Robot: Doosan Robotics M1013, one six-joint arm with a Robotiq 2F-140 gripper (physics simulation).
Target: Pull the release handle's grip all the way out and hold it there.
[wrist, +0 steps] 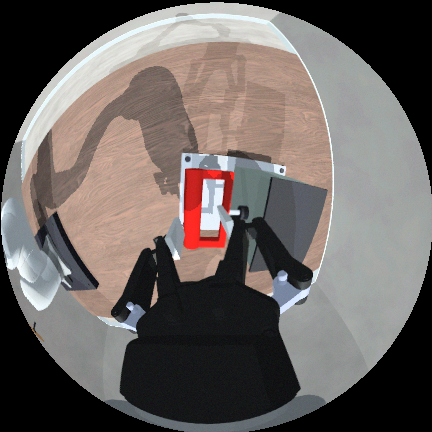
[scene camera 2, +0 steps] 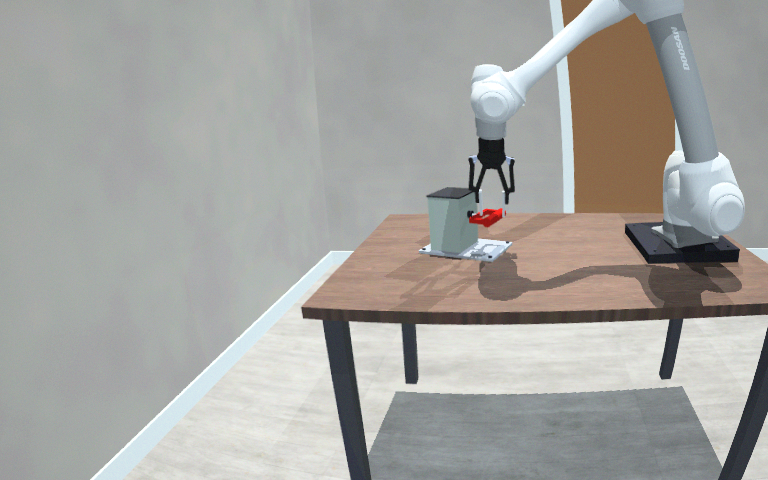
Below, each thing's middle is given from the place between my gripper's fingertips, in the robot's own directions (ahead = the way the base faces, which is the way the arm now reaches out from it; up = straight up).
My gripper is now 8 cm short of the base plate [scene camera 2: 484, 250], 3 cm to the left of it and 10 cm above it.
